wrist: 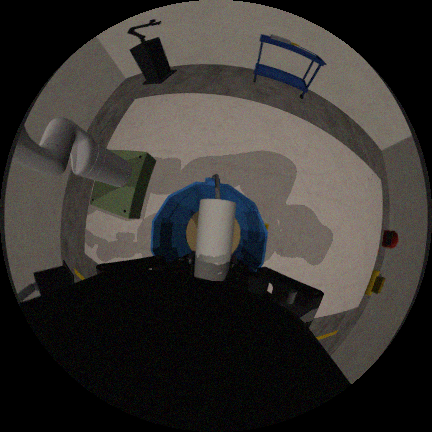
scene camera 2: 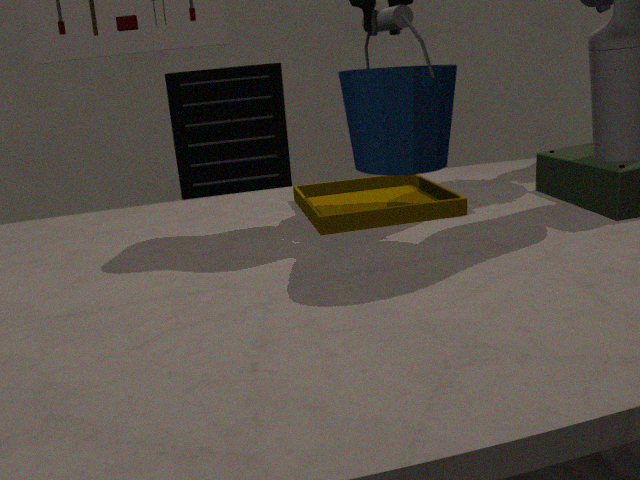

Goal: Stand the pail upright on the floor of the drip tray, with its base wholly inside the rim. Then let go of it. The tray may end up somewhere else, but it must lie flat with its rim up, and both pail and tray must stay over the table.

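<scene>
There's my gripper (wrist: 213, 261) in the scene, and I can also see a blue pail (scene camera 2: 399, 118) along with a yellow drip tray (scene camera 2: 341, 206).
</scene>
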